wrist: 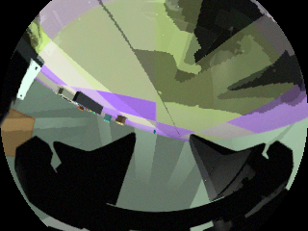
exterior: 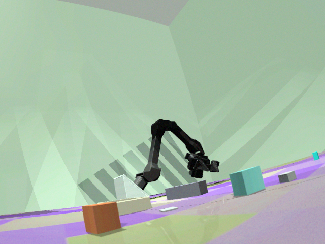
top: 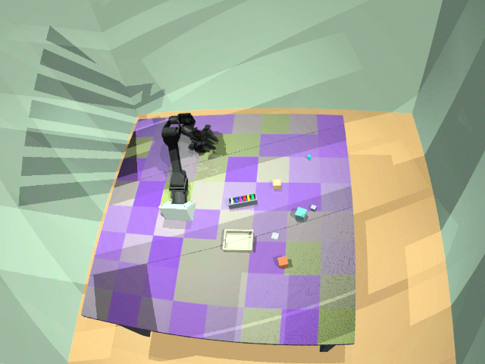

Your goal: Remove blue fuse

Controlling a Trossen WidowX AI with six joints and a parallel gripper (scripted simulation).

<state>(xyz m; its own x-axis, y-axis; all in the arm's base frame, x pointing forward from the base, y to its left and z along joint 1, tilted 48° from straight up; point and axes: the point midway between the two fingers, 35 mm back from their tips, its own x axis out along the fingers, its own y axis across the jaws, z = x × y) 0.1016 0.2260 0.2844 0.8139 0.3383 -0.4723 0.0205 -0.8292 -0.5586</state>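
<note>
Right now my gripper tip is 31 cm to the left of the blue fuse, 15 cm short of it and 4 cm above it. From my gripper tip the other things lie so: tan cube (33 cm ahead, 20 cm to the right, 5 cm below); tiny teal cube (49 cm ahead, 5 cm below, 1 cm to the right); cream tray (51 cm to the right, 19 cm ahead, 6 cm below).
</note>
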